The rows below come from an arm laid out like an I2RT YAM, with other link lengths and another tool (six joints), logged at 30 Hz.
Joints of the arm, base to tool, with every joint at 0 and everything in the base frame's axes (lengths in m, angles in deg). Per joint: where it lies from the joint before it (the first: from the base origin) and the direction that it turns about. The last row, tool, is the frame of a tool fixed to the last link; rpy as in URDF.
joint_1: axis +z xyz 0 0 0.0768
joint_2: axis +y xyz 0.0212 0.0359 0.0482
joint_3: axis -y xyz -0.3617 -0.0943 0
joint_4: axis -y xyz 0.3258 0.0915 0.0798
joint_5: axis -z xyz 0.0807 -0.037 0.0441
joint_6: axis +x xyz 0.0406 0 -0.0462
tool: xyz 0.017 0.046 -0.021 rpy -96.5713 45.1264 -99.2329
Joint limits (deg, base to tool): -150..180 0..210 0..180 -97..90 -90..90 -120..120
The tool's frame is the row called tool.
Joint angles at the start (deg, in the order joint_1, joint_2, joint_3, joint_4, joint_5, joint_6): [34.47, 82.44, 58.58, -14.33, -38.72, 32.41]
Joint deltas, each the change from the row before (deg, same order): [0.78, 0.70, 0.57, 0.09, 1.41, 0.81]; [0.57, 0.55, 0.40, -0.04, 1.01, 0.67]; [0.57, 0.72, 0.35, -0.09, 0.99, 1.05]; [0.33, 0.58, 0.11, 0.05, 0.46, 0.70]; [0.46, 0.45, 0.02, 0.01, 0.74, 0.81]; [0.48, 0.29, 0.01, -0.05, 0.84, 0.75]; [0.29, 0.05, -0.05, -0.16, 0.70, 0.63]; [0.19, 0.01, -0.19, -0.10, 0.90, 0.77]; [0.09, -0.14, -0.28, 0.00, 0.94, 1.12]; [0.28, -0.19, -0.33, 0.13, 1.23, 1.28]
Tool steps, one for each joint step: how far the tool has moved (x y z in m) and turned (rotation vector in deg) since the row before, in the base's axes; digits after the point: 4 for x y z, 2 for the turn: [0.0015, 0.0069, -0.0009, -0.61, 0.23, -0.72]; [0.0011, 0.0051, -0.0011, -0.51, 0.36, -0.56]; [0.0017, 0.0055, -0.0025, -0.60, 0.90, -0.74]; [0.0013, 0.0036, -0.0029, -0.37, 0.75, -0.39]; [0.0004, 0.0038, -0.0029, -0.49, 0.73, -0.54]; [-0.0003, 0.0035, -0.0022, -0.50, 0.56, -0.56]; [-0.0005, 0.0017, -0.0011, -0.41, 0.45, -0.59]; [0.0000, 0.0011, -0.0019, -0.51, 0.50, -0.92]; [0.0002, 0.0002, -0.0012, -0.36, 0.64, -1.25]; [-0.0005, 0.0011, -0.0012, -0.38, 0.53, -1.37]
